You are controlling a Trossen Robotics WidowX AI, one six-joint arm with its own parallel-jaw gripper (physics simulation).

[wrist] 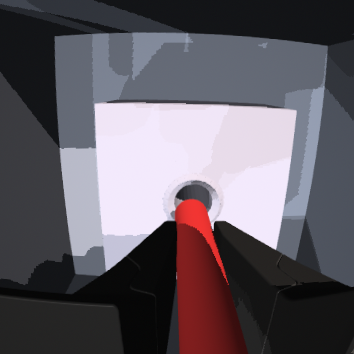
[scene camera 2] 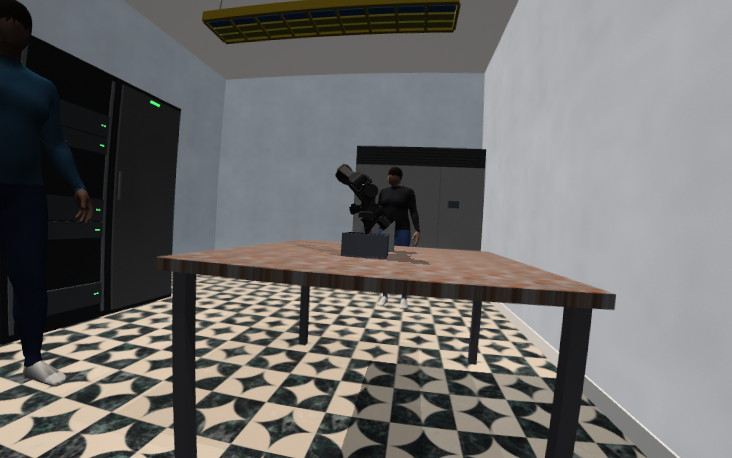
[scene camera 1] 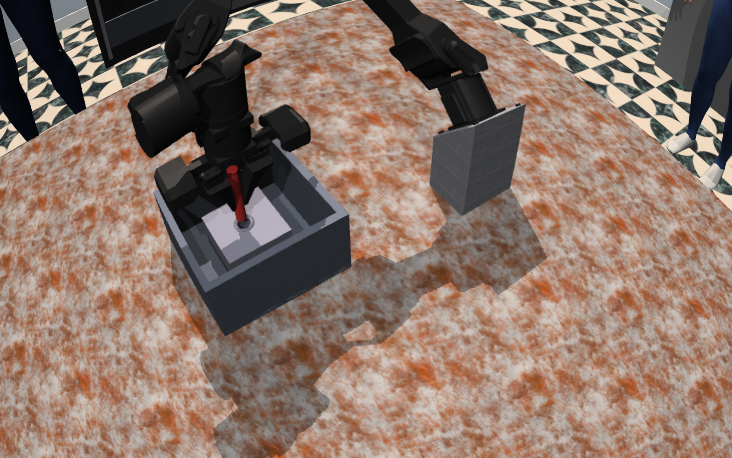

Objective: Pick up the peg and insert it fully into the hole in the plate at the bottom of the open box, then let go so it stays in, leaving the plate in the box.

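Where they show: gripper, fingertip midpoint: (wrist: 194,231) (scene camera 1: 238,206); arm's base at its link origin: (scene camera 2: 387,227) (scene camera 1: 477,120).
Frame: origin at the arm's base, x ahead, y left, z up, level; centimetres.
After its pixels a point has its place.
The red peg (scene camera 1: 235,186) {x 30.5, y -10.1, z 0.3 cm} (wrist: 202,280) {x 30.3, y -11.5, z -0.2 cm} is held nearly upright, leaning slightly, between the fingers. My gripper (scene camera 1: 239,207) {x 30.3, y -10.8, z -3.8 cm} (wrist: 194,231) {x 30.3, y -10.8, z -3.8 cm} is shut on it, reaching down inside the open box (scene camera 1: 286,270) {x 30.4, y -1.2, z -6.7 cm} (scene camera 2: 364,245) {x 39.7, y -11.4, z -7.7 cm} (wrist: 27,165) {x 38.6, y -12.9, z -7.6 cm}. The peg's lower end is at the round hole in the pale plate (scene camera 1: 271,216) {x 26.9, y -9.2, z -6.9 cm} (wrist: 140,160) {x 32.5, y -12.9, z -6.9 cm}. In the wrist view the tip overlaps the near side of the hole, with dark opening showing beyond it. Whether the tip has entered the hole cannot be told. The plate lies on the box floor. The peg does not show in scene camera 2.
The box stands on a mottled orange and white table (scene camera 1: 485,351) {x 18.2, y 20.0, z -12.7 cm} (scene camera 2: 458,264) {x 45.7, y 26.2, z -12.7 cm}; its walls rise close around the gripper. A grey angular block (scene camera 1: 491,156) {x 1.0, y 3.7, z -3.4 cm} is at the end of a black arm-like part to the right of the box. People stand beyond the table.
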